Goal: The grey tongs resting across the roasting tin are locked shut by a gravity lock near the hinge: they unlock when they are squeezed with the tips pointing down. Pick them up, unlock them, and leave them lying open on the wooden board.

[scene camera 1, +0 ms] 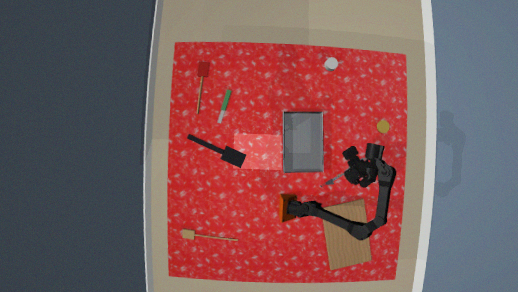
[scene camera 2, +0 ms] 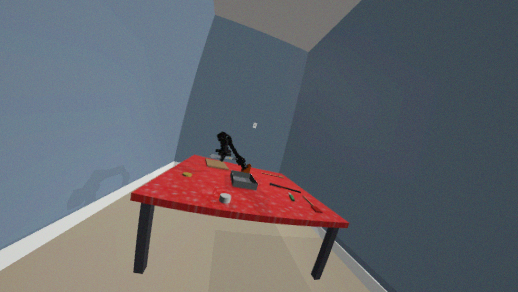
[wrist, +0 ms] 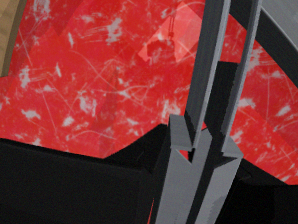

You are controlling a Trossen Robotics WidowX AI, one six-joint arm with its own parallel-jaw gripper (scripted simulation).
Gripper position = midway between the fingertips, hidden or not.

Observation:
In view: the gripper (wrist: 177,133), a grey roasting tin (scene camera 1: 303,150) and a wooden board (scene camera 1: 343,250).

